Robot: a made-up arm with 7 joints. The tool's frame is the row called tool.
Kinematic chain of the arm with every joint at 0, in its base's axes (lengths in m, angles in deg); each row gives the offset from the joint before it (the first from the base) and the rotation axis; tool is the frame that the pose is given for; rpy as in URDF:
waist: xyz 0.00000 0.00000 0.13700 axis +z
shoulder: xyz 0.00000 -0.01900 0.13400 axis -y
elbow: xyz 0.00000 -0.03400 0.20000 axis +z
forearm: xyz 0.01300 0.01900 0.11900 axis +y
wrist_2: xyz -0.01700 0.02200 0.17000 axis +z
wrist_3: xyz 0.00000 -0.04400 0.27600 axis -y
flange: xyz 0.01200 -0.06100 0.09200 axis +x
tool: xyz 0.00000 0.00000 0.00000 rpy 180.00 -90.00 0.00
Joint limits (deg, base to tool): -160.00..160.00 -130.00..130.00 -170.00..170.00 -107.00..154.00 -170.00..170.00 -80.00..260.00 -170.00..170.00
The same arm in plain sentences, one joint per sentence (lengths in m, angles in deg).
The arm has seven revolute joints in a row. What follows holds with every joint at zero, and every direction is one of the base frame's.
The first joint sits 0.1370 m along +z from the base frame's origin and rotates about +z, from -160.00 to 160.00 deg.
The second joint sits 0.0190 m along -y and 0.1340 m along +z from the first joint and rotates about -y, from -130.00 to 130.00 deg.
The third joint sits 0.0340 m along -y and 0.2000 m along +z from the second joint and rotates about +z, from -170.00 to 170.00 deg.
The fourth joint sits 0.0130 m along +x and 0.0190 m along +y and 0.1190 m along +z from the third joint and rotates about +y, from -107.00 to 154.00 deg.
The fifth joint sits 0.0170 m along -x and 0.0220 m along +y and 0.1700 m along +z from the fourth joint and rotates about +z, from -170.00 to 170.00 deg.
The sixth joint sits 0.0440 m along -y and 0.2760 m along +z from the fifth joint and rotates about -y, from -80.00 to 260.00 deg.
The seventh joint sits 0.0120 m along +x and 0.0610 m along -y and 0.0920 m along +z from the sixth joint and rotates about +x, from -170.00 to 170.00 deg.
The tool frame, which is the frame that the pose is given for, sits at the same point as the seventh joint; its axes are the base frame's turned by roll 180.00, pitch -90.00 and yaw 0.00 deg (as in URDF: about the fixed x, then y, then z).

